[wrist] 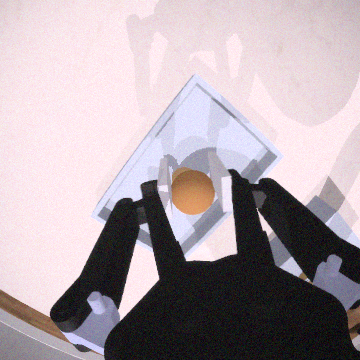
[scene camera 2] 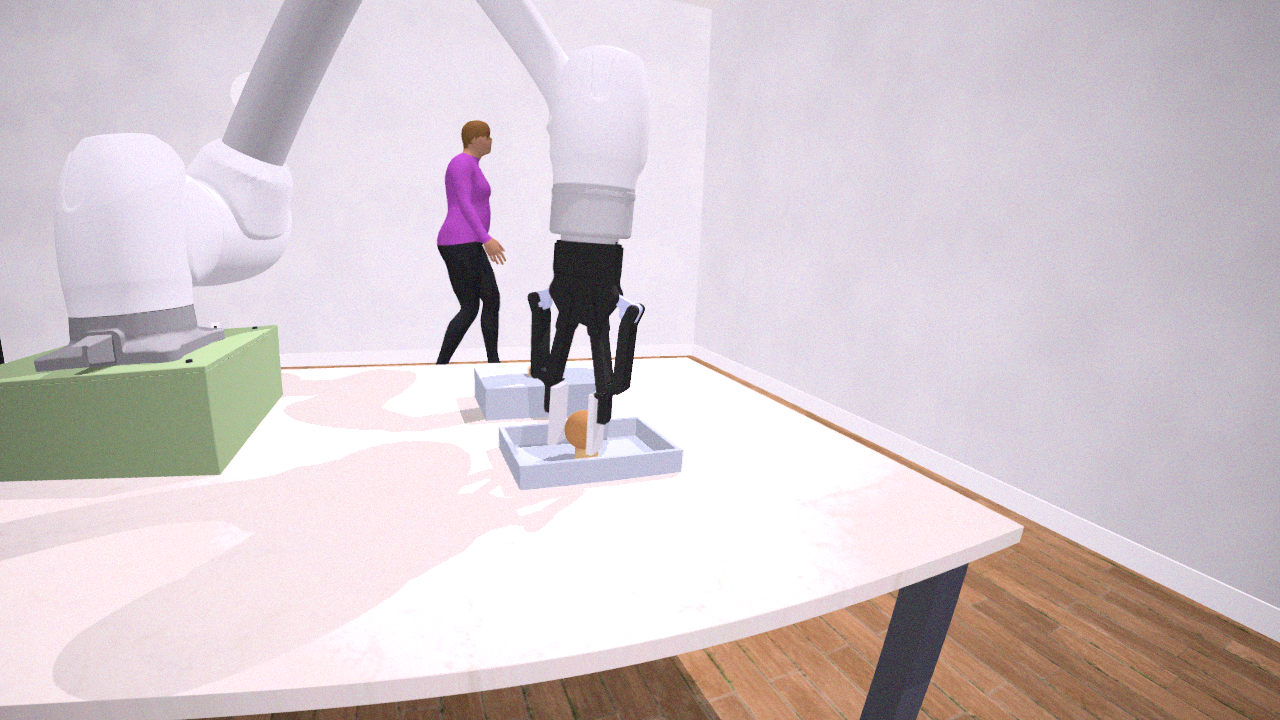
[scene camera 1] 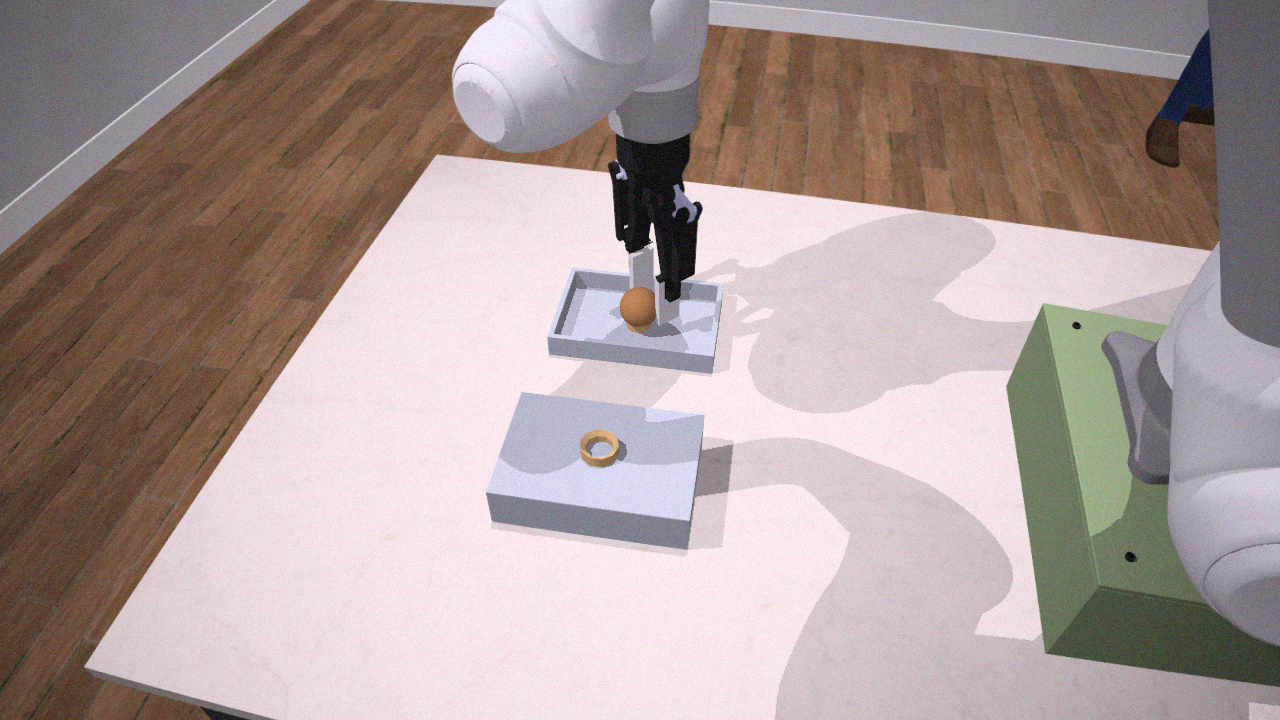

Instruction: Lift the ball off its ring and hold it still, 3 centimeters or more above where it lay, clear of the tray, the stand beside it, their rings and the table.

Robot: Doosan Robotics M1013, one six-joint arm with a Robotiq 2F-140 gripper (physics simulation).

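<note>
The orange-brown ball is between the finger pads, low over its ring inside the pale blue tray. In the wrist view the ring peeks out at the ball's upper left, so the ball sits slightly off-centre over it. My gripper points down with the pads against the ball's sides; it is shut on the ball. No clear gap shows between ball and ring. The pad tips are inside the tray walls.
The pale blue stand is beside the tray, with an empty tan ring on top. The green base block carries the arm. The white table bears them all. A person stands beyond the table.
</note>
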